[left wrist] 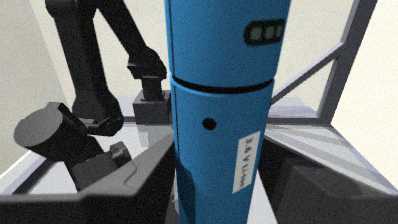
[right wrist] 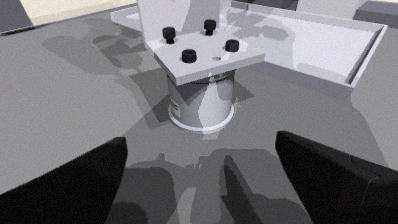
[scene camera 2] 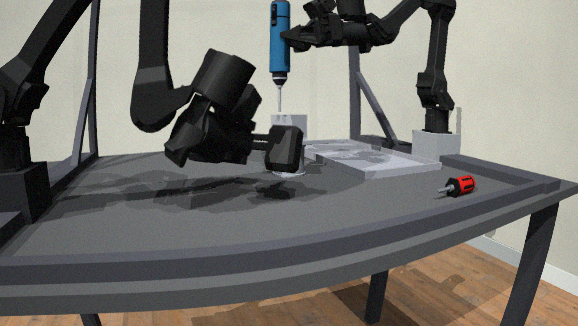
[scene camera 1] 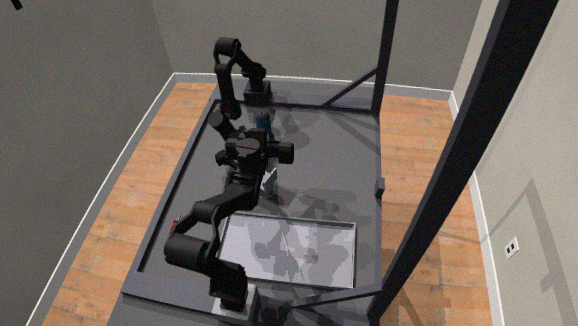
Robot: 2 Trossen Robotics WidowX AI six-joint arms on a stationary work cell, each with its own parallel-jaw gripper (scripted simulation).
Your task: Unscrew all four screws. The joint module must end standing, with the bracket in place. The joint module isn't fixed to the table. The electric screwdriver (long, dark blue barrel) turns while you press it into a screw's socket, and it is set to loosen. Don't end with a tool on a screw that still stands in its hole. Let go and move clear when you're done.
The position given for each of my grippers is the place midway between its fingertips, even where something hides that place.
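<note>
Blue electric screwdriver (left wrist: 222,67) visible; in the right wrist view it is out of frame. A shallow pale tray (scene camera 1: 298,251), (right wrist: 322,53), (scene camera 2: 367,161) is visible too; in the left wrist view the tray is out of frame. My left gripper (scene camera 2: 276,36), (left wrist: 215,141), (scene camera 1: 265,133) can be seen, as can my right gripper (scene camera 2: 265,154), (right wrist: 202,141).
</note>
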